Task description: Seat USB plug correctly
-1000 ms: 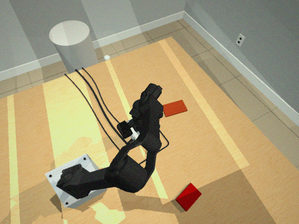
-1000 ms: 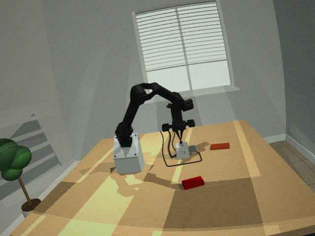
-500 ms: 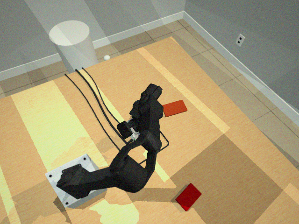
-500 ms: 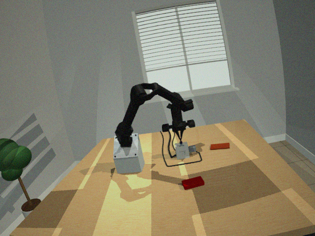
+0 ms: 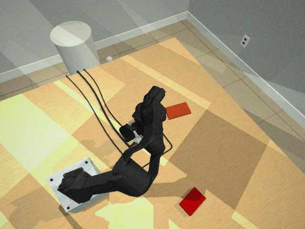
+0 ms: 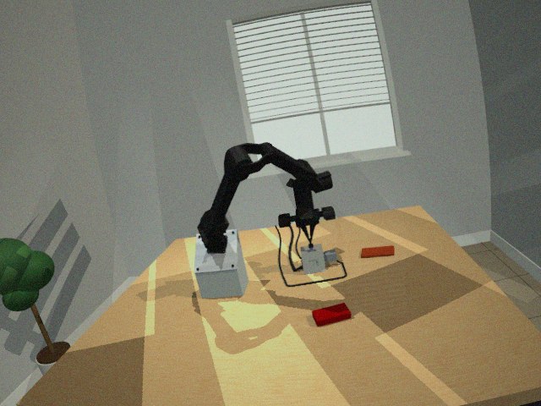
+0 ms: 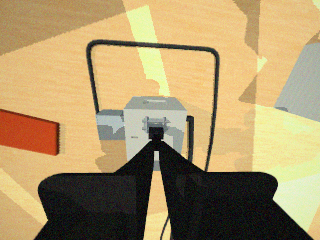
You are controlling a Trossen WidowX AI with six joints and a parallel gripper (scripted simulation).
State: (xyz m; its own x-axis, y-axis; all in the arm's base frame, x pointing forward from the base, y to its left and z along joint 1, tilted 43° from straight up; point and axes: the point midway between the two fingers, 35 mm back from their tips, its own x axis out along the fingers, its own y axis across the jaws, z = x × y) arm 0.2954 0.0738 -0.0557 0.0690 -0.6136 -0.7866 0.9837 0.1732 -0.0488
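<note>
Right now the black USB plug is 2 cm below my gripper tip. Also, from my gripper tip: orange flat block: 23 cm ahead, 9 cm to the left, 11 cm below; then red block: 8 cm ahead, 32 cm to the right, 11 cm below.
</note>
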